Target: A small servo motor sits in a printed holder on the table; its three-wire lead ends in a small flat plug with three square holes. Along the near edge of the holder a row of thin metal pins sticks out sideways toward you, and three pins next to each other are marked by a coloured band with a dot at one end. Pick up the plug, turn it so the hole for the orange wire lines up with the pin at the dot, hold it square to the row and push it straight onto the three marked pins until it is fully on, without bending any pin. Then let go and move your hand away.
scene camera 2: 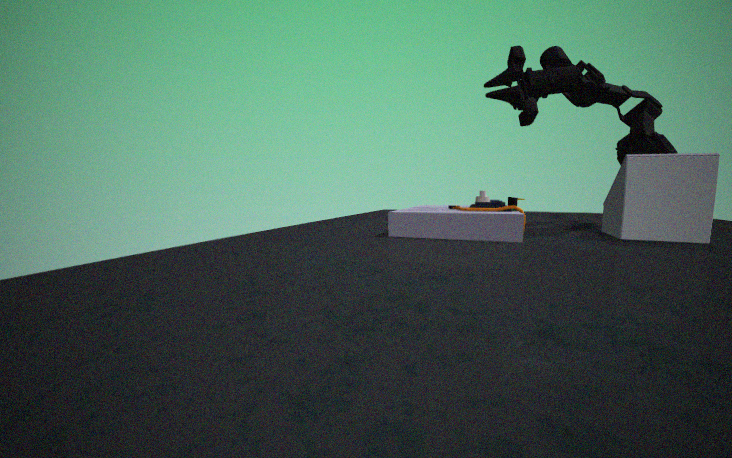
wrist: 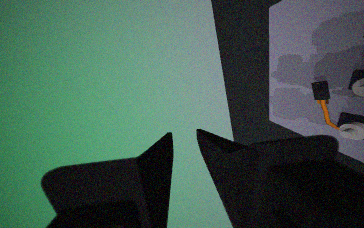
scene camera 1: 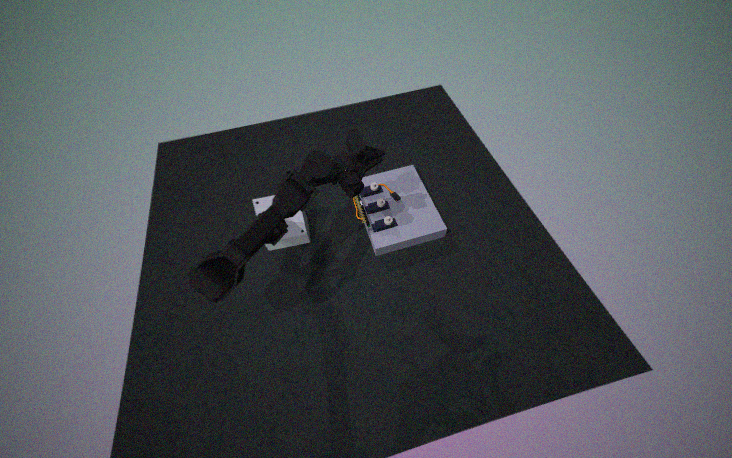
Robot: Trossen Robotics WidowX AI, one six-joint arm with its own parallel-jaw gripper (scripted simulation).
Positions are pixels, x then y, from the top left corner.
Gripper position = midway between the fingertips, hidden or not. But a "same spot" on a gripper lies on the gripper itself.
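Grey printed holder: [scene camera 1: 418, 221] and [wrist: 307, 24], same spot. My gripper: visible in scene camera 2 [484, 90], scene camera 1 and the wrist view. On the gripper, [scene camera 1: 358, 175] and [wrist: 297, 175]: same spot.
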